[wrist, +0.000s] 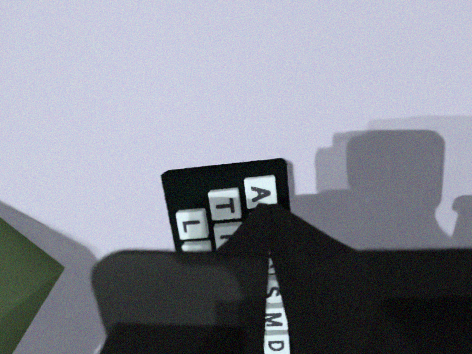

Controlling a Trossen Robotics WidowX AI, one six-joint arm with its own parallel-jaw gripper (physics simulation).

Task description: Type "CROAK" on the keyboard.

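Frame: origin at the arm's base, x ahead, y left, z up, level; millimetres.
Seen in the pictures: gripper, fingertip midpoint: (266,213).
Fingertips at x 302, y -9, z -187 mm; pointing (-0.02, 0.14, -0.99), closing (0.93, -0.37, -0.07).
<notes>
Offsets run from my fingertips to a thing's top centre. Level surfaces: height alone.
The black keyboard @[dz -22, dx -45, dy -80 mm] (200,181) with white letter keys lies turned in the wrist view, partly behind my gripper. The A key @[dz -22, dx -1, dy +3 mm] (259,189) is at its upper right corner, the T key @[dz -22, dx -23, dy +4 mm] (224,204) is left of it, and the L key @[dz -22, dx -45, dy -1 mm] (191,224) is further left. Slivers of the S key @[dz -22, dx -17, dy -56 mm] (272,291), M key @[dz -22, dx -22, dy -75 mm] (273,319) and D key @[dz -22, dx -28, dy -95 mm] (276,345) show in the narrow gap between the fingers. My gripper (267,213) is shut and empty. Its tips overlap the lower edge of the A key; whether they touch it I cannot tell. The C, R, O and K keys are hidden or unreadable.
A green angular object (25,280) stands at the left edge. Grey shadows of the arm fall on the pale table @[dz -39 mm] (150,75) to the right of the keyboard, and another shadow lies beside the green object.
</notes>
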